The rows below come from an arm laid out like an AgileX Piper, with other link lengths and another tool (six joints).
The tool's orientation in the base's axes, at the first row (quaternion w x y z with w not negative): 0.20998, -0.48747, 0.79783, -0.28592
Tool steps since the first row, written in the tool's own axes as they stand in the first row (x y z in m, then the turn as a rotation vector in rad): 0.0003, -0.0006, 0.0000, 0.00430, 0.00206, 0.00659; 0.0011, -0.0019, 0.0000, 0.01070, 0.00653, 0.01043; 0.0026, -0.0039, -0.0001, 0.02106, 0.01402, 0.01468; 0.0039, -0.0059, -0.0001, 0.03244, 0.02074, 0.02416; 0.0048, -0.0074, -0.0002, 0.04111, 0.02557, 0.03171; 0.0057, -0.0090, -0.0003, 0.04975, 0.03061, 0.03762; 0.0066, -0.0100, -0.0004, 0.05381, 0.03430, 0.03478; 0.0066, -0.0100, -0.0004, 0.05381, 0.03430, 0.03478; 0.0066, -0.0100, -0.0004, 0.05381, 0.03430, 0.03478; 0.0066, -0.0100, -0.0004, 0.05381, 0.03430, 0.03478; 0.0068, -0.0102, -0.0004, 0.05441, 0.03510, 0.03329; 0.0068, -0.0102, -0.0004, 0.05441, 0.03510, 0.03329
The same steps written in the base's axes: 0.0003, -0.0005, 0.0004, 0.00081, -0.00477, -0.00654; 0.0008, -0.0017, 0.0012, -0.00256, -0.00987, -0.01272; 0.0014, -0.0037, 0.0025, -0.00941, -0.01754, -0.02144; 0.0021, -0.0056, 0.0038, -0.01297, -0.02771, -0.03361; 0.0026, -0.0069, 0.0048, -0.01530, -0.03565, -0.04294; 0.0032, -0.0083, 0.0059, -0.01876, -0.04308, -0.05118; 0.0035, -0.0094, 0.0065, -0.02470, -0.04467, -0.05173; 0.0035, -0.0094, 0.0065, -0.02470, -0.04467, -0.05173; 0.0035, -0.0094, 0.0065, -0.02470, -0.04467, -0.05173; 0.0035, -0.0094, 0.0065, -0.02470, -0.04467, -0.05173; 0.0035, -0.0097, 0.0067, -0.02641, -0.04455, -0.05117; 0.0035, -0.0097, 0.0067, -0.02641, -0.04455, -0.05117
